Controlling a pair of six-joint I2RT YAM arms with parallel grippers.
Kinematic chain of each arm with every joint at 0, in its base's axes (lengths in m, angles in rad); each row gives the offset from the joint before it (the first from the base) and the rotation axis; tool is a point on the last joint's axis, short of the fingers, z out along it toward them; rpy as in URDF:
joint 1: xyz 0 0 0.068 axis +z
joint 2: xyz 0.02 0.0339 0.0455 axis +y
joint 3: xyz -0.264 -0.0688 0 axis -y
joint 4: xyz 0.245 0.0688 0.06 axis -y
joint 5: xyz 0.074 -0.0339 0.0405 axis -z
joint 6: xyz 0.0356 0 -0.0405 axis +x
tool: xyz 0 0 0 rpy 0 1.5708 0
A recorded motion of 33 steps. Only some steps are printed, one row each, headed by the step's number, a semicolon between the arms.
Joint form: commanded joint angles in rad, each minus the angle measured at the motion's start. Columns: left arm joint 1, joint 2, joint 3, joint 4, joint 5, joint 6; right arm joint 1, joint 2, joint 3, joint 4, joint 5, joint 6.
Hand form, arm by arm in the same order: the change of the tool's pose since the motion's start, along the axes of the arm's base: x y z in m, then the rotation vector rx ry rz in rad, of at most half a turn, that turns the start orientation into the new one. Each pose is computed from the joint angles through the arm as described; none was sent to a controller.
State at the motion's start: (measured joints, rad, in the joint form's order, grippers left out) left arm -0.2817 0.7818 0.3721 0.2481 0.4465 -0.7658; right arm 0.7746 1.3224 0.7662 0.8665 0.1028 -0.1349
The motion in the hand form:
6: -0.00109 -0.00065 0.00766 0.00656 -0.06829 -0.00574; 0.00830 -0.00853 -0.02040 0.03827 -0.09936 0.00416
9: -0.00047 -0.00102 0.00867 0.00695 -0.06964 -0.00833; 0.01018 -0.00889 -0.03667 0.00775 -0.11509 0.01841
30: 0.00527 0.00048 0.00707 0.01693 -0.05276 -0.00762; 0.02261 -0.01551 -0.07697 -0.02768 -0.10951 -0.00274
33: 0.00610 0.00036 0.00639 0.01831 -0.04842 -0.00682; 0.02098 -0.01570 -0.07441 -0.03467 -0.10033 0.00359
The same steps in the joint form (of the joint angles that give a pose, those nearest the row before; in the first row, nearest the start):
6: -0.0056 -0.0125 0.0059 0.0332 -0.0033 0.0280; -0.0471 0.0712 -0.0777 0.2490 -0.0620 -0.0192
9: -0.0062 -0.0087 0.0106 0.0330 -0.0015 0.0291; -0.0561 0.1104 -0.1159 0.3184 -0.0950 -0.0420
30: 0.0127 0.0246 0.0220 0.0326 0.0156 0.0370; -0.1027 0.2405 -0.1848 0.4914 -0.1254 -0.0542
33: 0.0132 0.0304 0.0227 0.0330 0.0152 0.0372; -0.1002 0.2203 -0.1844 0.4591 -0.1285 -0.0529

